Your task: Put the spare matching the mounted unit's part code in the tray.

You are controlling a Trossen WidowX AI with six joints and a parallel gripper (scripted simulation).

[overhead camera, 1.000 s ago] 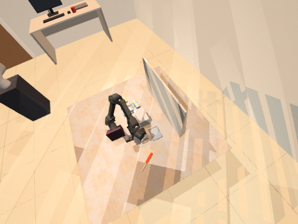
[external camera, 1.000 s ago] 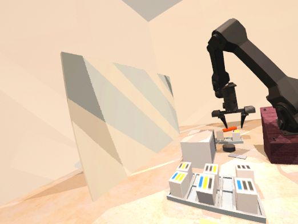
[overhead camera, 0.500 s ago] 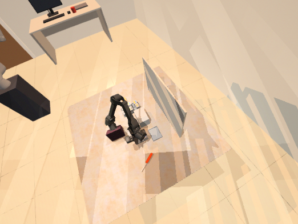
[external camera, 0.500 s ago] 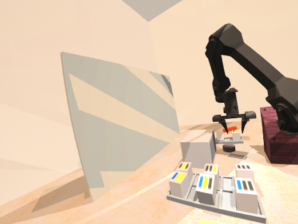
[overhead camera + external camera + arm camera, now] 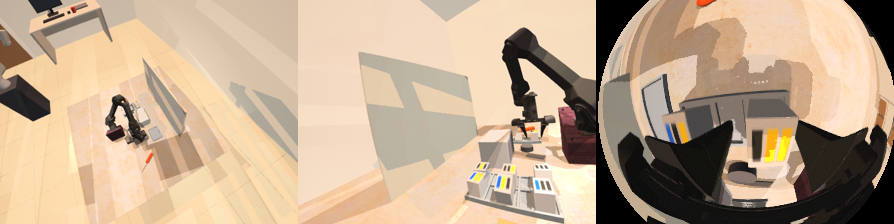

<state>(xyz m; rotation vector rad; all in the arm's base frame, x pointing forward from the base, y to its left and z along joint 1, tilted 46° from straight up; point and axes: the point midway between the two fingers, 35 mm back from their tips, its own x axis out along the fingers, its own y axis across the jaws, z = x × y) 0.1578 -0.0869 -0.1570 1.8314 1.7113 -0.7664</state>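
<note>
My gripper tip is now 20 mm below the spare block. Also, from my gripper tip: black puck 40 mm ahead, 100 mm to the left, 10 mm below; then grey holder 40 mm ahead, 10 mm below; then grey tray 180 mm ahead, 10 mm to the right, 20 mm below.
</note>
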